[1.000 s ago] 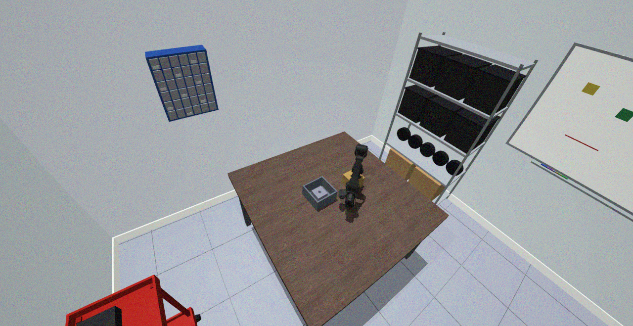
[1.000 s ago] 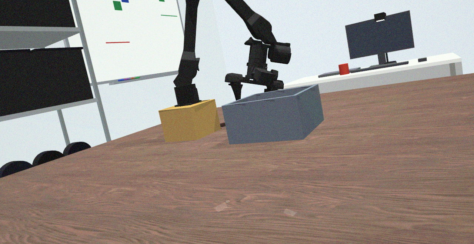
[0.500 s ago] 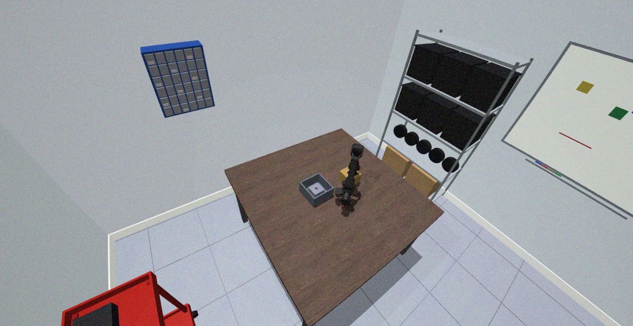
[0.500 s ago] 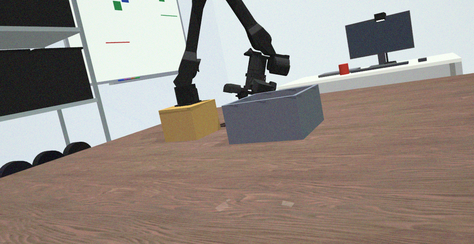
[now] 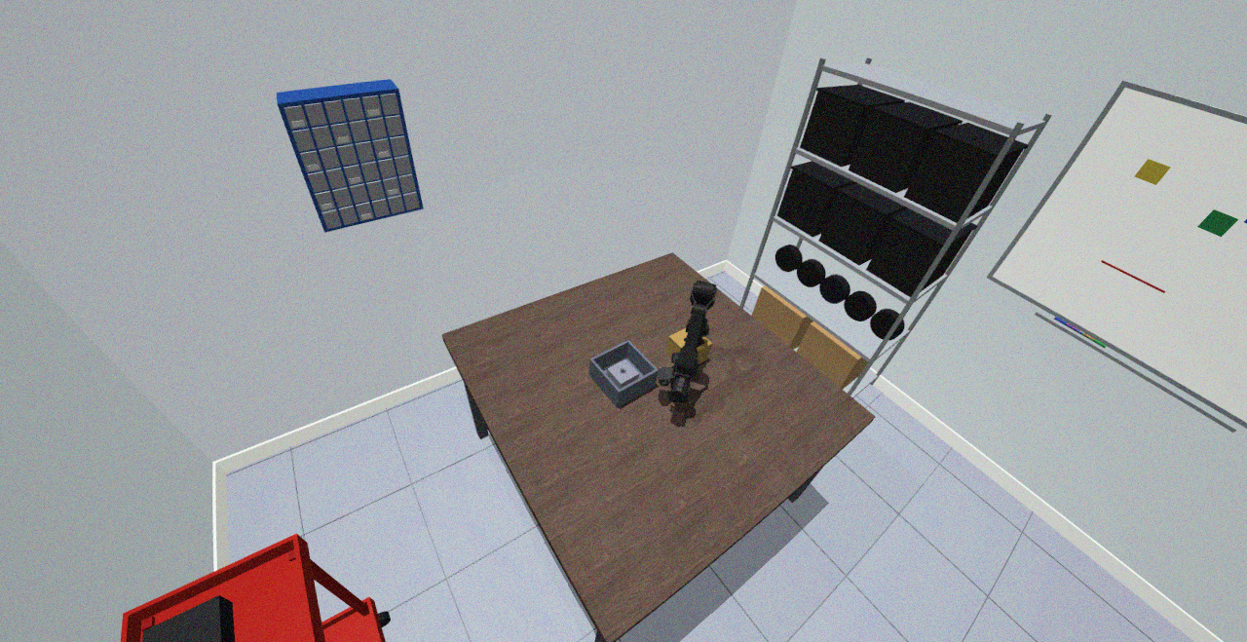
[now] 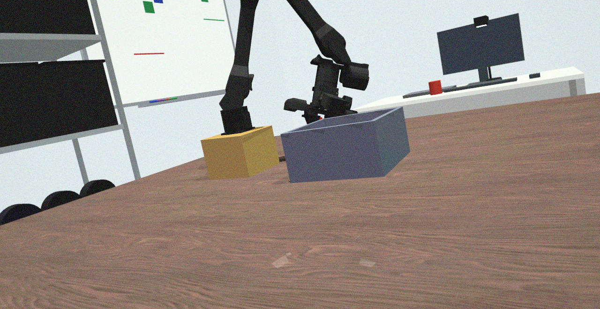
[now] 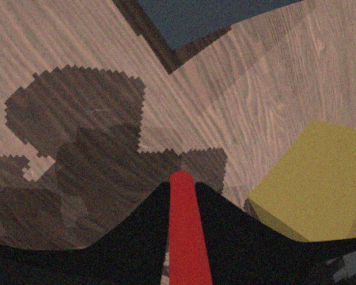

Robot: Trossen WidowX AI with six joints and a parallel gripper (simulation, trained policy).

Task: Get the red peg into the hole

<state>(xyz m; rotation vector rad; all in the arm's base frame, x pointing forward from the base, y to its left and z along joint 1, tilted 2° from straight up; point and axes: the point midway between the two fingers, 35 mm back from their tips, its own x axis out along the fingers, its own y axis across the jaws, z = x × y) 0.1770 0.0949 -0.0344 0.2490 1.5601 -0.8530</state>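
My gripper tip is now 15 cm to the left of the plate, 15 cm short of it and 1 cm below it. Round my gripper tip: red peg 3 cm above, 1 cm to the left; grey box 15 cm to the right, 15 cm ahead.
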